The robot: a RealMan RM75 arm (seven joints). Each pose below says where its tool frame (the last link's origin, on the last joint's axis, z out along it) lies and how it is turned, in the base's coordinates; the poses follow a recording.
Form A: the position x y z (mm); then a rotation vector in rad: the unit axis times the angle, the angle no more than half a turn.
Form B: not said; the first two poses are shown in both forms.
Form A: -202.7 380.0 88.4 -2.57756 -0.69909 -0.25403
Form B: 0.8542 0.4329 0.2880 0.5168 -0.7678 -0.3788 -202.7 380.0 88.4
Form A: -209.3 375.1 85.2 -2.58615 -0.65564 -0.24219
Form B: 0.8710 0.4073 0.2746 0.4880 -0.7814 -0.3889 -209.3 375.1 85.2
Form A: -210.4 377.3 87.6 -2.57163 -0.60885 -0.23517
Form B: 0.8860 0.3773 0.2695 0.4604 -0.7839 -0.4165 -210.4 377.3 87.6
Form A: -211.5 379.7 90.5 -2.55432 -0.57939 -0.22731
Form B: 0.8951 0.3583 0.2653 0.4431 -0.7806 -0.4408 -211.5 379.7 90.5
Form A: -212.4 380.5 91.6 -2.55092 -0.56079 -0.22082
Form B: 0.9013 0.3470 0.2595 0.4308 -0.7821 -0.4503 -212.4 380.5 91.6
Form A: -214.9 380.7 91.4 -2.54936 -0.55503 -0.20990
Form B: 0.9041 0.3452 0.2518 0.4255 -0.7819 -0.4557 -214.9 380.7 91.4
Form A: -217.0 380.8 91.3 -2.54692 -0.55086 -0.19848
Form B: 0.9064 0.3446 0.2442 0.4211 -0.7809 -0.4614 -217.0 380.8 91.3
